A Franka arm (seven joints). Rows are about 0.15 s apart.
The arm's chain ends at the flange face. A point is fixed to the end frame.
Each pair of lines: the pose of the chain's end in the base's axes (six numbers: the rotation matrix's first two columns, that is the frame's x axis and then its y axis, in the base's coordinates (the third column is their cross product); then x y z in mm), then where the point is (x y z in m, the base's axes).
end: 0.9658, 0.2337, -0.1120, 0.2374, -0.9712, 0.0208, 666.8, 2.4, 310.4
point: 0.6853 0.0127 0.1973
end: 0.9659, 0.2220, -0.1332, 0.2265, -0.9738, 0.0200, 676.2, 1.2, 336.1
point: 0.6925 0.0109 0.2225
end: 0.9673, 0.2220, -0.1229, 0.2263, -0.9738, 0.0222, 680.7, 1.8, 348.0
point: 0.6982 0.0115 0.2346
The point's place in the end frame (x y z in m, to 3 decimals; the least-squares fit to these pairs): 0.033 -0.008 0.110
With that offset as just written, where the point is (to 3 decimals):
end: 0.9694, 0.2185, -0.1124, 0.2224, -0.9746, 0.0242, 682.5, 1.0, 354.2
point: 0.701 0.011 0.241
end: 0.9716, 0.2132, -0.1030, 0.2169, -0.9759, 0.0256, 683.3, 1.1, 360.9
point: 0.703 0.011 0.248
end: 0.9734, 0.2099, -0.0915, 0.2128, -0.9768, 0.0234, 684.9, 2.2, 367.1
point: 0.706 0.012 0.254
